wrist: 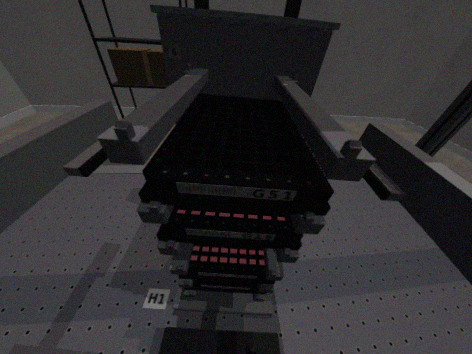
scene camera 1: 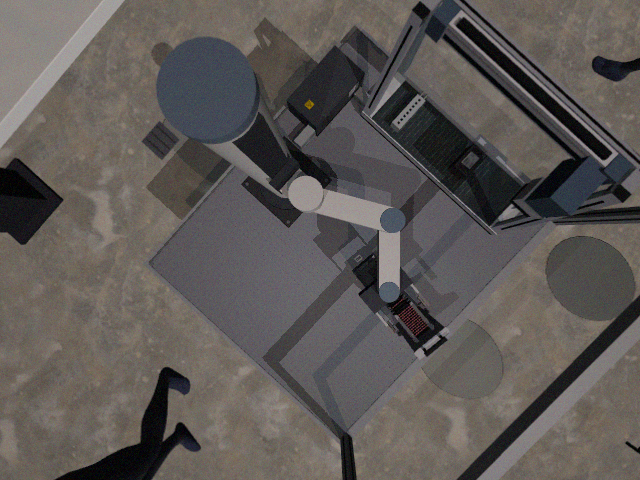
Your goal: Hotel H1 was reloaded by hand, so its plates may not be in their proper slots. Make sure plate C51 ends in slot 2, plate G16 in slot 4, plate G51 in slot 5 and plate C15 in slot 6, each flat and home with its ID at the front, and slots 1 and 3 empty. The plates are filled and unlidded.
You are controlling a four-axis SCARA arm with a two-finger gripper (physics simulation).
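Places are measured from the arm's base along level axes (x left, y up, z ahead), in metres.
Pixels of known places: gripper, fingertip midpoint: (wrist: 240, 126) (scene camera 1: 411, 319).
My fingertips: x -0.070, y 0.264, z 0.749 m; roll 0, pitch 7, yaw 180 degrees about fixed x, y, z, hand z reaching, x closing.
Note:
Ahead of a thing's pixels: the offset from my fingertips to its top centre. "spot": to the spot under its first point. Level surfaces: height alone.
My gripper (scene camera 1: 404, 310) (wrist: 240, 126) is open and empty, its fingers apart on either side of hotel H1 (scene camera 1: 434, 343) (wrist: 245, 55). Plate G51 @(dy -0.002, dx -0.001, dz +0.011 m) (wrist: 240, 145) lies flat between them, on the ledges below the empty top rails, apparently slot 5. Its ID faces front. A second plate @(dy -0.038, dx +0.000, dz +0.011 m) (wrist: 230, 233), with red wells and an unreadable label, lies one level below, apparently slot 4. A third red-welled plate @(dy -0.109, dx -0.001, dz +0.011 m) (wrist: 229, 275) is lower, apparently in slot 2; its ID is unreadable. Ledges between these two look bare. The lowest level is dark. I cannot identify C51, G16 or C15.
The H1 label @(spot: dy -0.251, dx +0.105, dz -0.033 m) (wrist: 156, 298) is on the perforated table @(dy -0.251 m) (scene camera 1: 248, 289) (wrist: 350, 300). A dark fixture @(dy -0.181, dx +0.021, dz -0.161 m) (scene camera 1: 367, 268) stands beside the hotel under the arm. A black box @(spot: dy -0.137, dx +0.467, dz -0.867 m) (scene camera 1: 325, 87) and a framed machine @(spot: dy +0.237, dx +0.571, dz -0.035 m) (scene camera 1: 563, 191) stand at the back. A person's legs (scene camera 1: 155, 418) show off the table.

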